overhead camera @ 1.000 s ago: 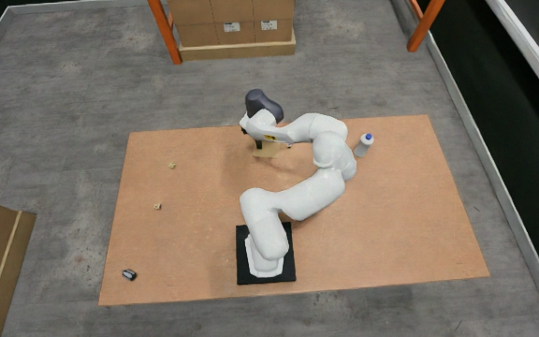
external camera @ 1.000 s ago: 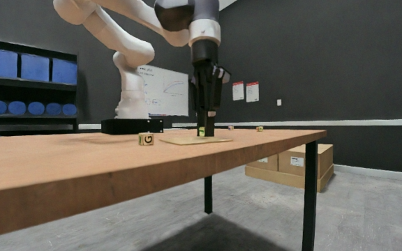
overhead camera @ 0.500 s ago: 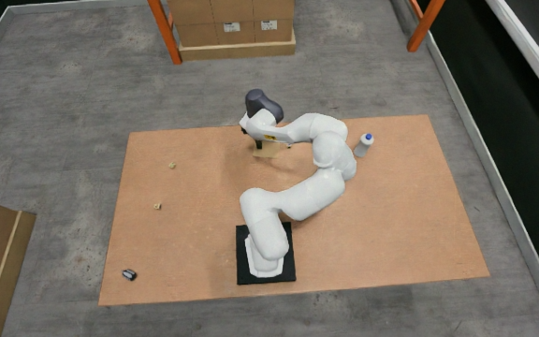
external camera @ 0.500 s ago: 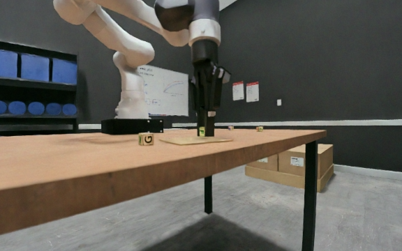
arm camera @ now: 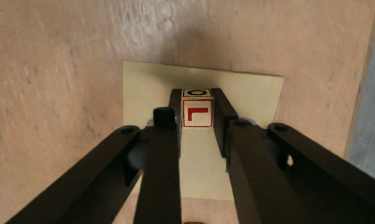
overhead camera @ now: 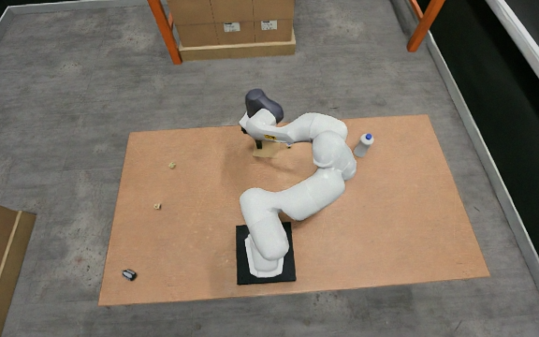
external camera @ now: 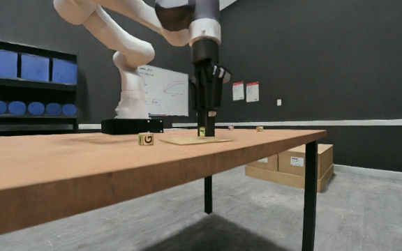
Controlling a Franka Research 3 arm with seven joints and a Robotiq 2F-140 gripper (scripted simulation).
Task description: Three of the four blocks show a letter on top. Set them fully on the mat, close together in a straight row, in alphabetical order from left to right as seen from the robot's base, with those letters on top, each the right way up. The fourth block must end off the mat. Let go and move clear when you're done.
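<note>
My gripper is now 40 mm to the left of the pale yellow mat and 40 mm above it. Also, from my hand: block: 470 mm to the left, 120 mm behind, 30 mm below; white bottle: 550 mm to the right, 60 mm behind, 40 mm above; black object: 660 mm behind, 610 mm to the left, 30 mm below.
</note>
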